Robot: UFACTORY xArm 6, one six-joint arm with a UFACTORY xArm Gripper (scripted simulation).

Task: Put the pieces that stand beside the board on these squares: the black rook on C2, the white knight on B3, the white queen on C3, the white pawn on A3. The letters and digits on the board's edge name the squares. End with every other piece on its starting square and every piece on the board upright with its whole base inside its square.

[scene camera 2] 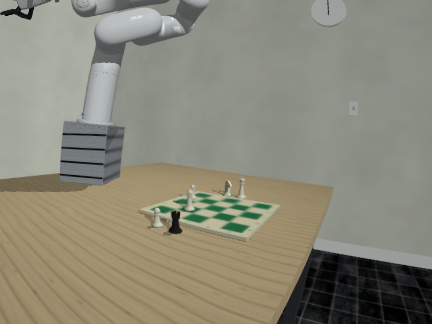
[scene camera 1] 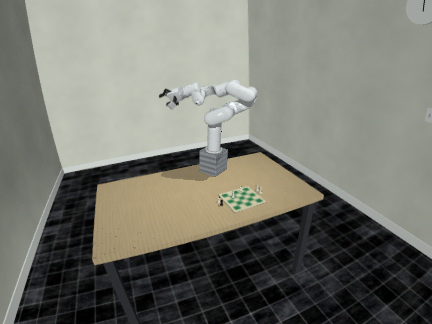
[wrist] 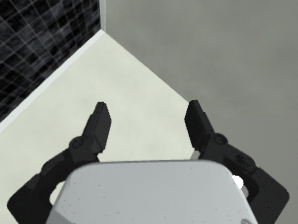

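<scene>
In the pictures: a chessboard, my gripper.
</scene>
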